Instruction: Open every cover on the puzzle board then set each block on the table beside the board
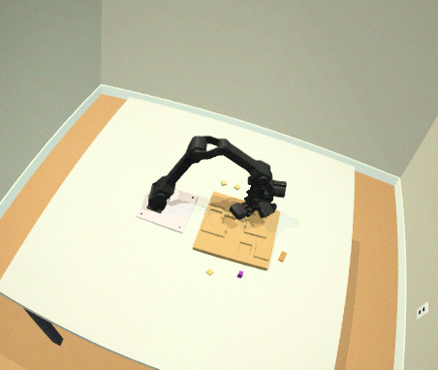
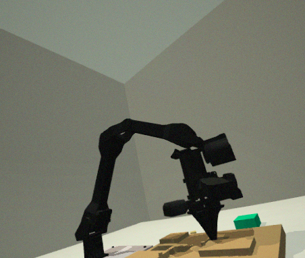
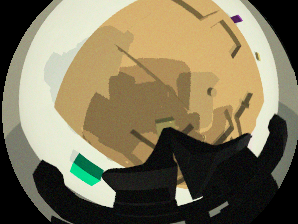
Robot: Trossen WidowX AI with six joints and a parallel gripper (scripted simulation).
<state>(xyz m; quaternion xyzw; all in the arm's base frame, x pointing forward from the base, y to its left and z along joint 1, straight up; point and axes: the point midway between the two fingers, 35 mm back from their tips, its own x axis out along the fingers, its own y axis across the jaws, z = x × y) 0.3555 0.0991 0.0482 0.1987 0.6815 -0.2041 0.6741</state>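
Right now the purple block is 5 cm ahead of my gripper tip, 27 cm to the right of it and 1 cm below it. The rest, counted from my gripper tip: orange block 19 cm ahead, 12 cm to the right, 2 cm below; green block 2 cm ahead, 18 cm to the left, 1 cm below.
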